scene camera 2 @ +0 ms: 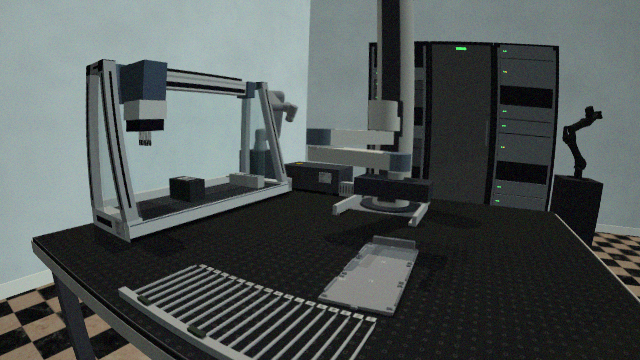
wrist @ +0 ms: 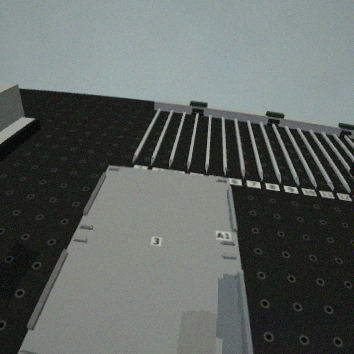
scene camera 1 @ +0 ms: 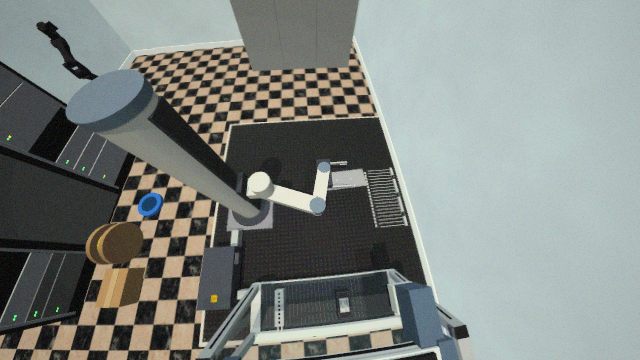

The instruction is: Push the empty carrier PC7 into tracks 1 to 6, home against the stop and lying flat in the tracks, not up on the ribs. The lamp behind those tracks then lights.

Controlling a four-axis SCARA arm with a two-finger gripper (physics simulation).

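Frame: origin at the arm's base, x left, y up, z ahead, level; millimetres.
Seen in the pictures: gripper, between the fingertips: (scene camera 2: 373,215) (wrist: 194,124) (scene camera 1: 348,173); arm's base, origin of its link: (scene camera 2: 390,207) (scene camera 1: 251,207).
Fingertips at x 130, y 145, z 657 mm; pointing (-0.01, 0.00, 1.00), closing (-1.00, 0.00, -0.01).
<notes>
Offsets run from my fingertips to a thing's middle. "*": to the spot under its first point.
The empty carrier PC7 {dx +17, dy -118, dz -16 mm} (scene camera 1: 348,178) (scene camera 2: 372,277) (wrist: 150,265) is a flat grey tray on the table. Its front edge lies at the near ends of the ribs, by labels 1 to 6, outside the tracks. The track rack has thin pale ribs and a stop bar (scene camera 2: 165,315) (wrist: 235,114). The lamp {dx +5, dy -114, dz +351 mm} (wrist: 198,104) behind the low-numbered tracks is dark green, unlit. My gripper (scene camera 1: 341,175) (scene camera 2: 375,216) is open and empty, raised above the carrier's handle end. In the wrist view one finger (wrist: 12,107) shows at the left; the handle end is out of view.
A gantry machine (scene camera 1: 325,331) (scene camera 2: 200,216) stands at one side of the table, with a black block {* dx -698, dy -13, dz -130 mm} (scene camera 1: 343,303) (scene camera 2: 187,189) on its deck. A dark control box {* dx -533, dy -18, dz -775 mm} (scene camera 1: 216,277) (scene camera 2: 312,176) is near the arm's column (scene camera 1: 200,165) (scene camera 2: 407,75).
</notes>
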